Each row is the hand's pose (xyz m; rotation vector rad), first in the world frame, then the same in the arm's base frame.
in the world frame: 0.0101 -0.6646 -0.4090 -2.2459 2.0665 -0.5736
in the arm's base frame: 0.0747 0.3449 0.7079 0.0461 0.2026 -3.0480
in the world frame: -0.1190 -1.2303 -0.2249 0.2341 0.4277 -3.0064
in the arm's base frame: -0.4955 0.1707 0.5849 2.1837 -1.8407 -0.7331
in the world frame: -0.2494 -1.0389 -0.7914 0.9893 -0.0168 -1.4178
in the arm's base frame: -0.1559 -0.1149 1.0065 0.4143 -2.3298 0.3897
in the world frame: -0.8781 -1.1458 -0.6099 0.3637 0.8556 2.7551
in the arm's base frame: -0.2162 -0.6375 0.6030 -1.8644 1.4020 0.2790
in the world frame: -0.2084 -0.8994 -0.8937 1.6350 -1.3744 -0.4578
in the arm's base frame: -0.0027 -0.0848 1.0916 -0.1155 -1.8788 2.3126
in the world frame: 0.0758 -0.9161 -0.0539 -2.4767 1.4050 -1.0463
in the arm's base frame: -0.2622 0.4801 0.4592 -0.2244 0.2774 2.7786
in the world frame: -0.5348 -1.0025 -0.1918 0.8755 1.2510 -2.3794
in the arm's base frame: -0.2276 -0.1406 0.3458 1.5116 -1.3521 -0.5643
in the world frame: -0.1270 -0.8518 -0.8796 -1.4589 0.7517 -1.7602
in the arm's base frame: 0.0284 0.0044 1.1044 -0.5517 1.7464 2.3026
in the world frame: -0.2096 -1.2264 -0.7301 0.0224 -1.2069 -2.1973
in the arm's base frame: -0.3563 -0.0981 0.9995 -1.0556 2.2277 -0.2276
